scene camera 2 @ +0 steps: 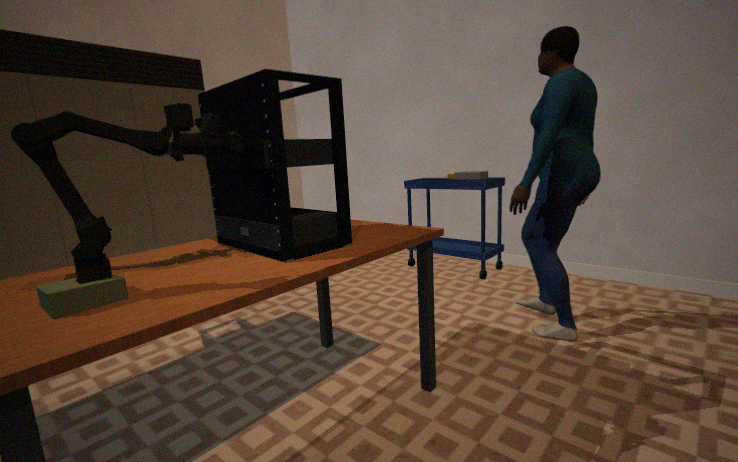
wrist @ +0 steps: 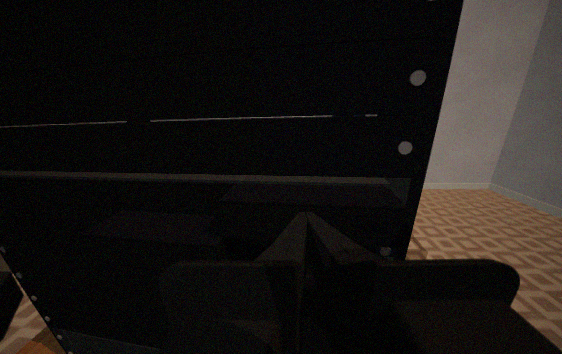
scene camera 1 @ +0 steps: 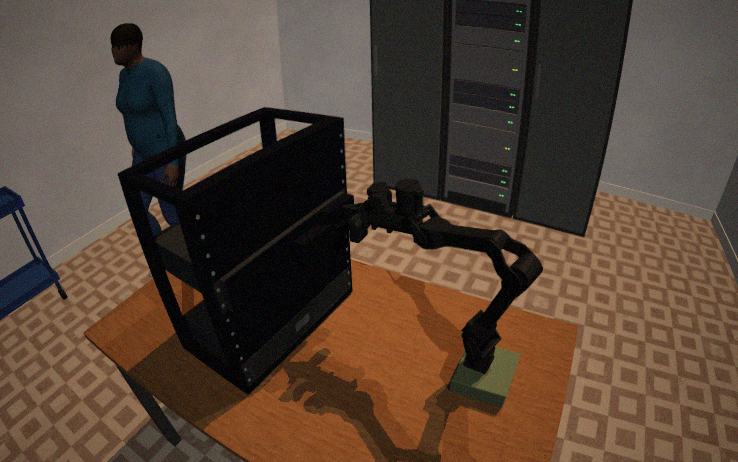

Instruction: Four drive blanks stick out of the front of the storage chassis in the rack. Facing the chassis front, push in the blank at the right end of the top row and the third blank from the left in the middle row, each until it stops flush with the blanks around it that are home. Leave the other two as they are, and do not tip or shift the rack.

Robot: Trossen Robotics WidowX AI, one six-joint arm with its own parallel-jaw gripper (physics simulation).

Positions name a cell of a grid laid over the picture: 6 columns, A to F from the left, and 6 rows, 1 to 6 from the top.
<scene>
In view: the gripper (scene camera 1: C3) and a black rack (scene camera 1: C4).
The black rack shows as well in scene camera 2 (scene camera 2: C3) and in the wrist view (wrist: B4). The gripper also shows in the wrist view (wrist: D4).
</scene>
